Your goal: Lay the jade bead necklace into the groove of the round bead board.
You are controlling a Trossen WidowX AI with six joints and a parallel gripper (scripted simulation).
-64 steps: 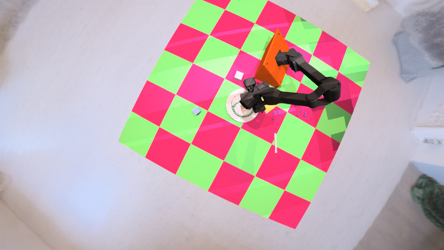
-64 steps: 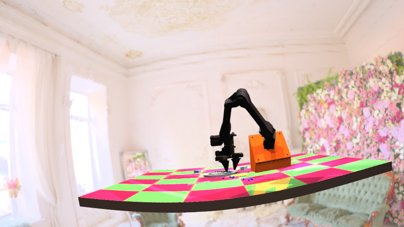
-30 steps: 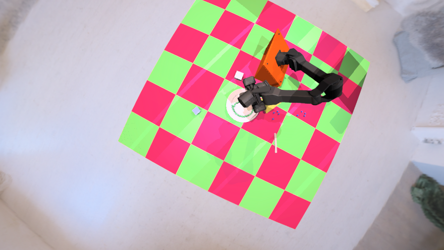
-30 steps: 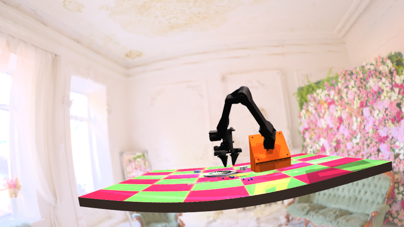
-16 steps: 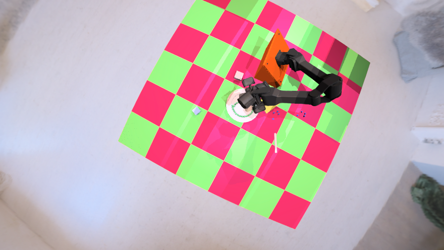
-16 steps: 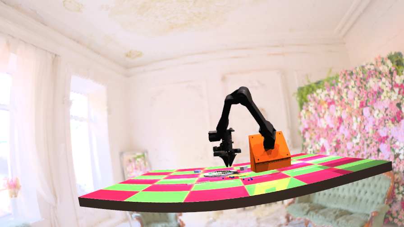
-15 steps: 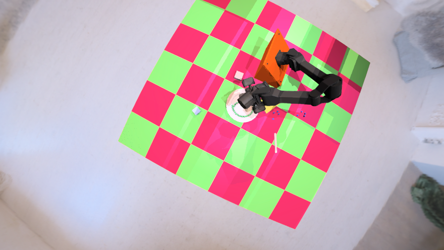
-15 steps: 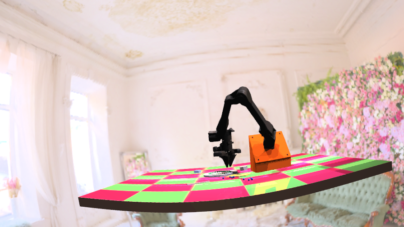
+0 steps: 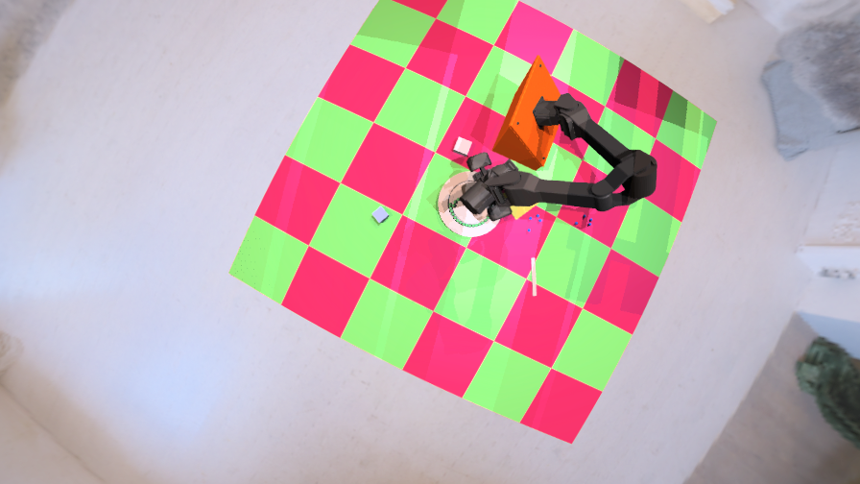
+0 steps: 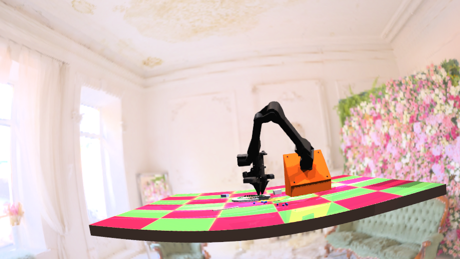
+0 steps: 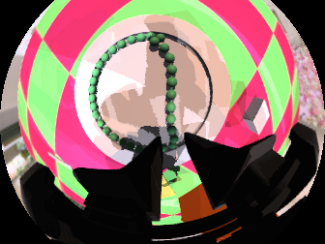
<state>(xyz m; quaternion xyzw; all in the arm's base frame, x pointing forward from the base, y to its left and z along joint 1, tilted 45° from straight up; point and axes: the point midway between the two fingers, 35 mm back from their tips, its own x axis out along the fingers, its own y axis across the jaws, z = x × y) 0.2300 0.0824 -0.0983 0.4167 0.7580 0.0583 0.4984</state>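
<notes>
Right now the round bead board is 5 cm ahead of my gripper tip, 1 cm to the right of it and 1 cm below it. Round my gripper tip: white cube: 13 cm to the right, 9 cm behind, 1 cm below; then thin white stick: 28 cm to the left, 13 cm ahead, 2 cm below; then yellow patch: 11 cm to the left, 6 cm behind, 2 cm below.
</notes>
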